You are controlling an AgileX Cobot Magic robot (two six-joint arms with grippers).
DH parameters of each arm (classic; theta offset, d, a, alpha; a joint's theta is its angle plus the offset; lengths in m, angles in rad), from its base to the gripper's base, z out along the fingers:
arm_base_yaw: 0 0.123 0 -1.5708
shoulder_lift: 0.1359 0 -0.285 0
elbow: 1.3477 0 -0.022 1.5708
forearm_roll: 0 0.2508 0 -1.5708
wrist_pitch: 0 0 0.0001 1.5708
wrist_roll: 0 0.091 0 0
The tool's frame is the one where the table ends.
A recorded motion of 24 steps. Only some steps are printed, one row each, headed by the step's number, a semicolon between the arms.
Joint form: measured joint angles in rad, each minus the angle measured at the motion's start. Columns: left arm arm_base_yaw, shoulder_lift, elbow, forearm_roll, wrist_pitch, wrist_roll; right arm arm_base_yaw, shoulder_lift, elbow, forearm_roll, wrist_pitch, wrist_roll.
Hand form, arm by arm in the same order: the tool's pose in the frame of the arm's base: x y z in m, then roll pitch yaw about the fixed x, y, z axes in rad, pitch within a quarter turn. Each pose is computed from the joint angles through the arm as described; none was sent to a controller.
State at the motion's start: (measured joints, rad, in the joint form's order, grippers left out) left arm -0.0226 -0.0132 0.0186 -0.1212 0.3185 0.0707; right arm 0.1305 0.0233 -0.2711 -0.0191 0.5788 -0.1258
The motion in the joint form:
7: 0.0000 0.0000 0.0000 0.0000 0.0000 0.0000; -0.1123 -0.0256 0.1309 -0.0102 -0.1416 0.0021
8: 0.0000 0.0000 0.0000 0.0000 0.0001 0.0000; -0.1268 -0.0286 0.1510 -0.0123 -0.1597 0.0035
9: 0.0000 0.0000 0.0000 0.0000 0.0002 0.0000; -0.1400 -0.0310 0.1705 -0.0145 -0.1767 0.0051
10: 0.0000 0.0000 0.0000 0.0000 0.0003 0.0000; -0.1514 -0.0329 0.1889 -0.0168 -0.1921 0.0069
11: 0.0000 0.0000 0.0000 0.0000 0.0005 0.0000; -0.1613 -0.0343 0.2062 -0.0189 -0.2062 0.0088
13: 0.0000 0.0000 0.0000 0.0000 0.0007 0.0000; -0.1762 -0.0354 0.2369 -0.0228 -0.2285 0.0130
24: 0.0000 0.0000 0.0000 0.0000 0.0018 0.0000; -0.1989 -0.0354 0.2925 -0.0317 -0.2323 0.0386
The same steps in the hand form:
7: 0.0536 -0.0047 0.1791 -2.9212 1.3305 -2.9764; 0.0458 -0.0003 0.2207 -2.5150 1.3139 -2.4936
8: 0.0536 -0.0047 0.1791 -2.9213 1.3304 -2.9765; 0.0470 -0.0010 0.2158 -2.5101 1.3142 -2.5036
9: 0.0536 -0.0047 0.1791 -2.9214 1.3303 -2.9766; 0.0481 -0.0017 0.2110 -2.5081 1.3137 -2.5150
10: 0.0536 -0.0047 0.1790 -2.9214 1.3302 -2.9767; 0.0491 -0.0023 0.2064 -2.5088 1.3125 -2.5273
11: 0.0536 -0.0047 0.1790 -2.9216 1.3300 -2.9769; 0.0500 -0.0028 0.2019 -2.5119 1.3109 -2.5405
13: 0.0536 -0.0047 0.1790 -2.9218 1.3298 -2.9771; 0.0516 -0.0037 0.1937 -2.5286 1.3051 -2.5721
24: 0.0536 -0.0047 0.1789 -2.9227 1.3288 -2.9781; 0.0530 -0.0052 0.1754 -2.6725 1.2692 -2.7399

